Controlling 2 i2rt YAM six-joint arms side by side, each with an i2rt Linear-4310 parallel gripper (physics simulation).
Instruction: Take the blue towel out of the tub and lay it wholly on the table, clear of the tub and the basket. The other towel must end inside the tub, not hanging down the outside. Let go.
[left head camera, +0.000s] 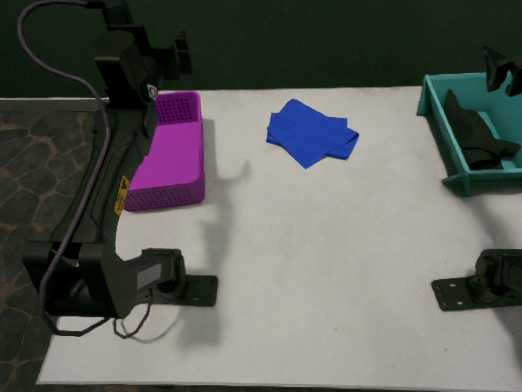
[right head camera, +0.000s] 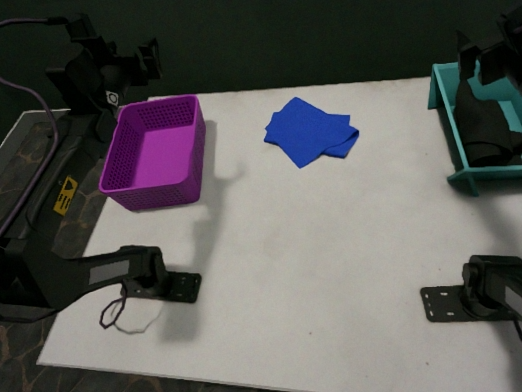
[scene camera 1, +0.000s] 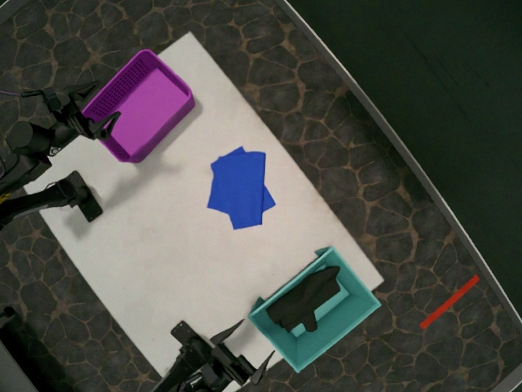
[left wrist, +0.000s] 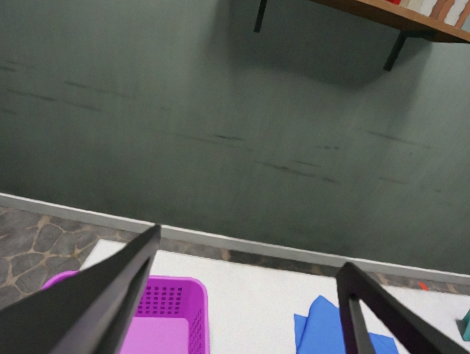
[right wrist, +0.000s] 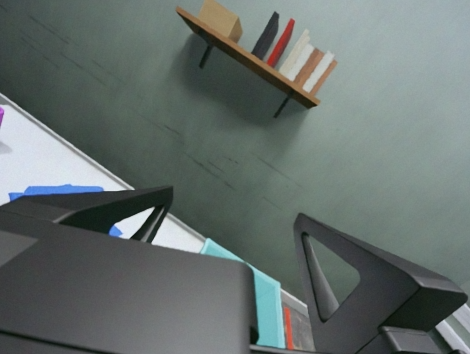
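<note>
The blue towel (left head camera: 310, 132) (right head camera: 307, 131) (scene camera 1: 240, 185) (left wrist: 320, 330) lies folded, with uneven corners, wholly on the table between the basket and the tub, touching neither. The black towel (left head camera: 472, 132) (right head camera: 480, 120) (scene camera 1: 305, 300) lies crumpled inside the teal tub (left head camera: 500, 175) (right head camera: 500, 174) (scene camera 1: 320, 350) (right wrist: 267, 310); no part hangs over the outside. My right gripper (scene camera 1: 258, 337) (right wrist: 235, 207) is open and empty, raised by the tub's near left corner in the scene view. My left gripper (scene camera 1: 108, 99) (left wrist: 254, 252) is open and empty, raised over the basket's edge.
The purple basket (left head camera: 201, 150) (right head camera: 155, 196) (scene camera 1: 170, 127) stands at the table's left and is empty. A wall shelf (right wrist: 250, 60) holds books and a box. A red strip (scene camera 1: 450, 302) lies on the floor past the tub.
</note>
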